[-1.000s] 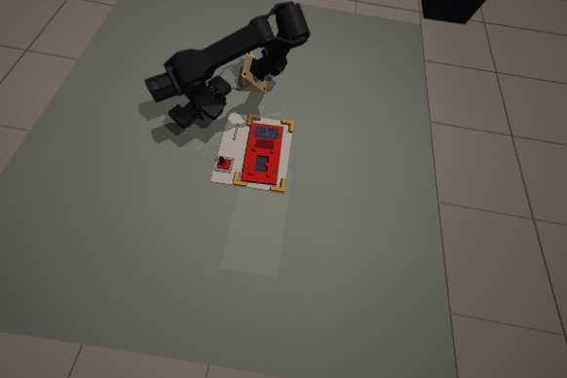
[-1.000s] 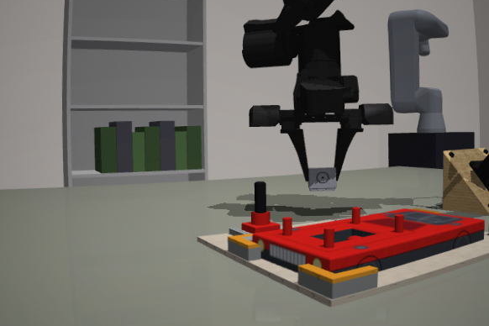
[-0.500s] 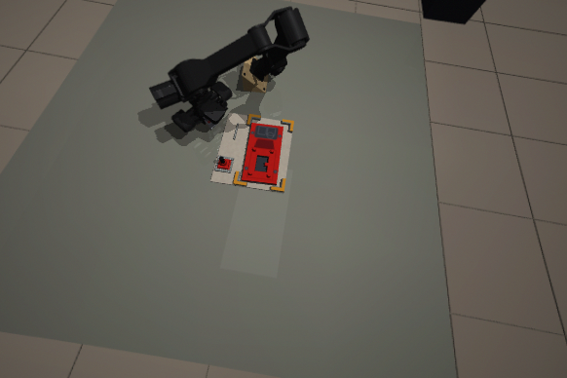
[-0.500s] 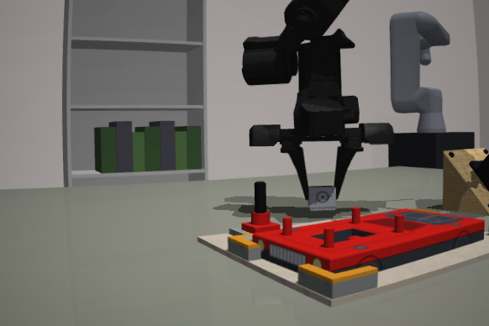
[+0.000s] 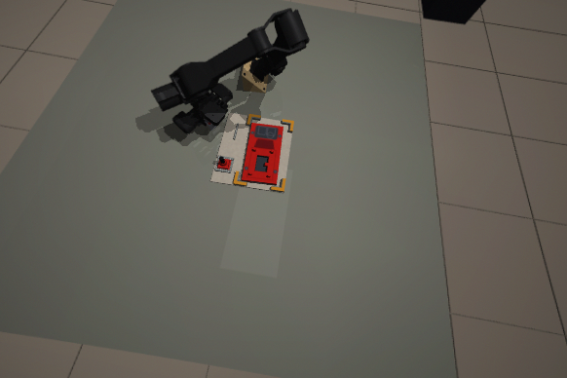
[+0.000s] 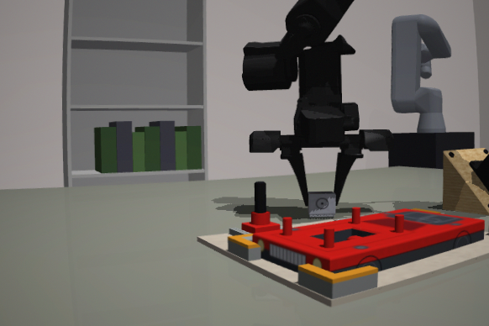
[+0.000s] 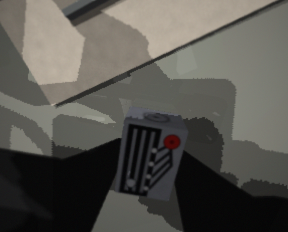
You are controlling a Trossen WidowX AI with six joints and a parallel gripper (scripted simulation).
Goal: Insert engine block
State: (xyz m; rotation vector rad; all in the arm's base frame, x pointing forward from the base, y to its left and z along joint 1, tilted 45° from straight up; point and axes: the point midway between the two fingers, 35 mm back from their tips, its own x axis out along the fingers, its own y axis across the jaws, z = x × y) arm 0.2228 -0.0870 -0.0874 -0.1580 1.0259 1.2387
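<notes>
The grey engine block is right at my gripper tip.
</notes>
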